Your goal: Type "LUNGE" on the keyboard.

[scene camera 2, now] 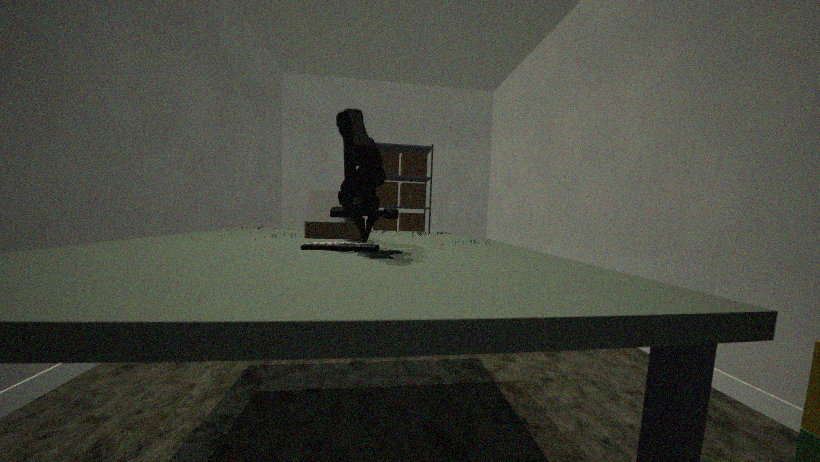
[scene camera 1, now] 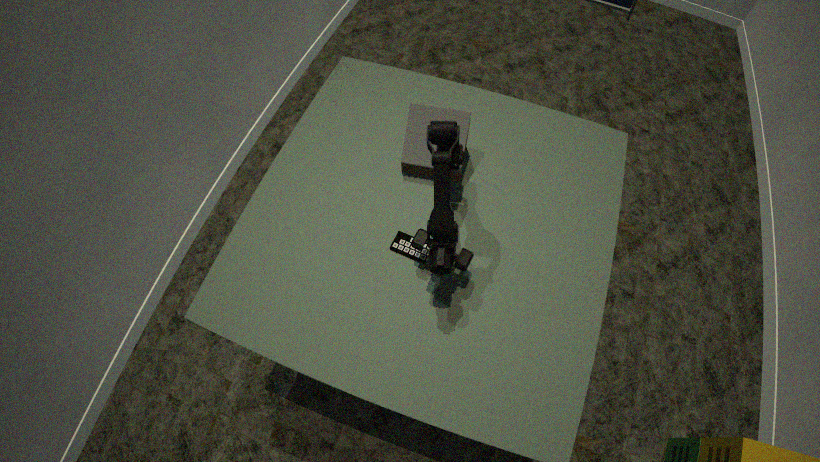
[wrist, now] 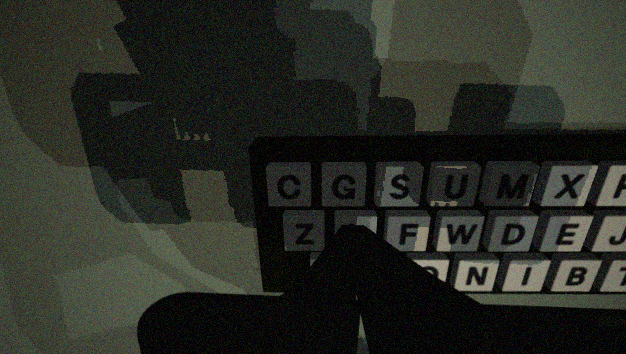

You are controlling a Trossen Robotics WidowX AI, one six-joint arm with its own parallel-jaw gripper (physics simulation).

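Frame: origin at the arm's base, x ahead, y left, z up, level; millimetres.
Seen in the pictures: gripper, fingertip midpoint: (scene camera 2: 365, 242) (wrist: 351, 236).
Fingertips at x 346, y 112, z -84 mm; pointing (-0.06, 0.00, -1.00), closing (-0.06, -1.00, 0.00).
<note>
Offsets run from my fingertips to a thing's top centre. Level surfaces: height alone.
The black keyboard @[dx -4, dy -67, dz -5 mm] (scene camera 1: 406, 247) (scene camera 2: 338, 247) (wrist: 400, 146) with pale letter keys lies flat on the table. In the wrist view the G key @[dx +18, dy +3, dz -5 mm] (wrist: 343, 185) and U key @[dx +17, dy -37, dz -5 mm] (wrist: 455, 186) are in the top row, the E key @[dx -4, dy -82, dz -5 mm] (wrist: 567, 234) is in the middle row, and the N key @[dx -23, dy -52, dz -5 mm] (wrist: 475, 276) is in the bottom row. My gripper (scene camera 2: 365, 239) (wrist: 351, 236) is shut and empty. Its fingertips overlap the L key @[dx -2, dy -2, dz -5 mm] (wrist: 368, 221), between Z and F, and cover its letter. Whether they touch it cannot be told. The fingers also hide part of the bottom row.
The pale green table @[dz -21 mm] (scene camera 1: 321, 229) (scene camera 2: 229, 286) carries a box-like block (scene camera 1: 421, 132) by the arm's base. My dark arm (scene camera 1: 442, 195) (scene camera 2: 358, 154) reaches over the keyboard's right part in scene camera 1. A shelf unit (scene camera 2: 430, 189) stands behind the table.
</note>
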